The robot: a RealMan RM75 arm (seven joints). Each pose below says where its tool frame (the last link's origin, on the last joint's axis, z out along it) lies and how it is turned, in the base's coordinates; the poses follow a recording.
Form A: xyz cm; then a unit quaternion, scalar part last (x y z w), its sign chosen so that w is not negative.
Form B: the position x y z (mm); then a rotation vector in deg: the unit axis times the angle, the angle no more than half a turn. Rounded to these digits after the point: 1 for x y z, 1 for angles.
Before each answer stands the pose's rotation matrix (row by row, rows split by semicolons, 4 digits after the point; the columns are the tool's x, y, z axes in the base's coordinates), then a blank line. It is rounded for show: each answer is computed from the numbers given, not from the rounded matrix.
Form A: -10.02 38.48 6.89 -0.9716 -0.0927 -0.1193 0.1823
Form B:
0.9544 0.2236 0.1980; 0.1366 -0.9164 0.3763; 0.2656 -0.3321 -0.9051

-100.2 384.8 68.9 -157.1 -15.0 -19.3
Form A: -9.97 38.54 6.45 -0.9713 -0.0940 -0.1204 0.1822
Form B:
0.9533 0.2265 0.1996; 0.1387 -0.9159 0.3766; 0.2682 -0.3313 -0.9046

-99.7 385.4 64.5 -157.1 -15.2 -19.5
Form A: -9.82 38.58 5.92 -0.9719 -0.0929 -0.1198 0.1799
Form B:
0.9540 0.2237 0.1995; 0.1375 -0.9180 0.3720; 0.2663 -0.3275 -0.9066

-98.2 385.8 59.2 -157.4 -15.0 -19.4
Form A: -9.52 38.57 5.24 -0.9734 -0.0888 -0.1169 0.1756
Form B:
0.9569 0.2140 0.1964; 0.1318 -0.9226 0.3627; 0.2588 -0.3211 -0.9110

-95.2 385.7 52.4 -158.0 -14.4 -19.0
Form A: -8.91 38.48 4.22 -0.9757 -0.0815 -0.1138 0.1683
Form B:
0.9608 0.1974 0.1947; 0.1207 -0.9301 0.3470; 0.2495 -0.3099 -0.9174

-89.1 384.8 42.2 -159.0 -13.3 -18.5
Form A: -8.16 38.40 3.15 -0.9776 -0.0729 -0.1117 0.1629
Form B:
0.9644 0.1789 0.1946; 0.1061 -0.9363 0.3348; 0.2421 -0.3022 -0.9220

-81.6 384.0 31.5 -159.8 -11.9 -18.3
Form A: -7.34 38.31 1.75 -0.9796 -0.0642 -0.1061 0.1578
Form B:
0.9692 0.1593 0.1876; 0.0923 -0.9419 0.3228; 0.2282 -0.2956 -0.9277

-73.4 383.1 17.5 -160.6 -10.5 -17.4
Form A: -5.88 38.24 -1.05 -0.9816 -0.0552 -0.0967 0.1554
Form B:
0.9752 0.1384 0.1727; 0.0783 -0.9456 0.3157; 0.2070 -0.2944 -0.9330

-58.8 382.4 -10.5 -161.1 -9.1 -15.9
